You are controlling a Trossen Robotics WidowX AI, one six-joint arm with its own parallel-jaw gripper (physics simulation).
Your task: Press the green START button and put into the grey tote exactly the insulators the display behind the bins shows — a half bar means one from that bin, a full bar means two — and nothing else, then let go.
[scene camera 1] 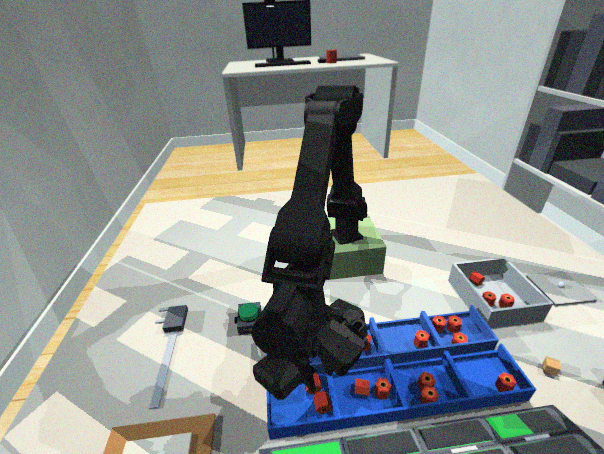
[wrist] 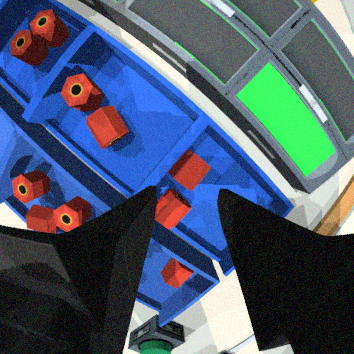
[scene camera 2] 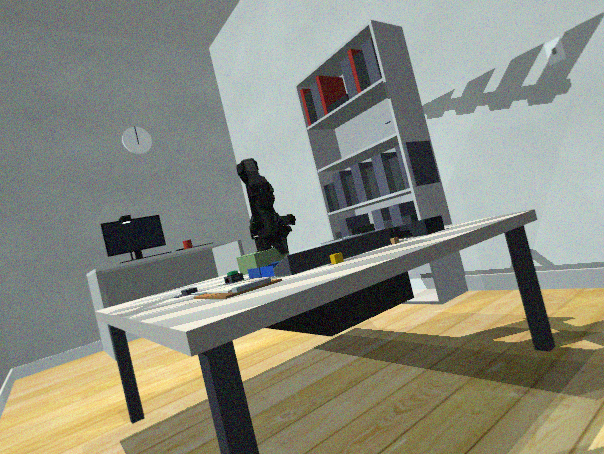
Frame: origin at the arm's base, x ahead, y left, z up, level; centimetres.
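Seen in the pictures: gripper, fingertip midpoint: (scene camera 1: 320, 382) (wrist: 187, 194) (scene camera 2: 285, 253); arm's base, link origin: (scene camera 1: 346, 234) (scene camera 2: 264, 250).
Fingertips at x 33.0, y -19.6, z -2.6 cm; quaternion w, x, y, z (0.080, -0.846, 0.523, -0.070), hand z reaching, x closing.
Observation:
Offsets run from my fingertips to a thing's top centre. "pt": to the spot under its first point.
My gripper (scene camera 1: 312, 372) (wrist: 187, 194) is partly open and empty above the near end bin of the blue bin block (scene camera 1: 522, 390) (wrist: 207, 120). That bin holds two red insulators; one insulator {dx +1.0, dy -0.2, dz -2.9 cm} (scene camera 1: 322, 401) (wrist: 190, 170) lies between the fingertips in the wrist view, and another insulator {dx -2.6, dy -0.5, dz -2.9 cm} (wrist: 172, 208) lies by the left fingertip. Other bins hold more insulators. The grey tote {dx -8.5, dy +44.5, dz -0.4 cm} (scene camera 1: 522, 320) holds three insulators, one of them an insulator {dx -13.9, dy +44.6, dz -2.9 cm} (scene camera 1: 477, 278) on its side. The green START button {dx -21.3, dy -8.2, dz -1.7 cm} (scene camera 1: 248, 311) (wrist: 155, 346) stands beside the bins. The display (scene camera 1: 410, 434) (wrist: 235, 82) shows a full green bar by this end bin and a half bar farther right; its front is cut off.
A caliper {dx -20.2, dy -26.4, dz -3.8 cm} (scene camera 1: 167, 345) and a wooden frame {pt dx -4.4, dy -25.3, dz -5.2 cm} (scene camera 1: 165, 426) lie at the left. A grey lid {dx -5.8, dy +61.1, dz -5.0 cm} (scene camera 1: 570, 295) lies beside the tote. A small wooden block {dx +8.4, dy +40.7, dz -3.8 cm} (scene camera 1: 551, 366) lies right of the bins. A yellow cube {dx +22.6, dy -1.3, dz -3.0 cm} (scene camera 2: 336, 258) stands near the table edge.

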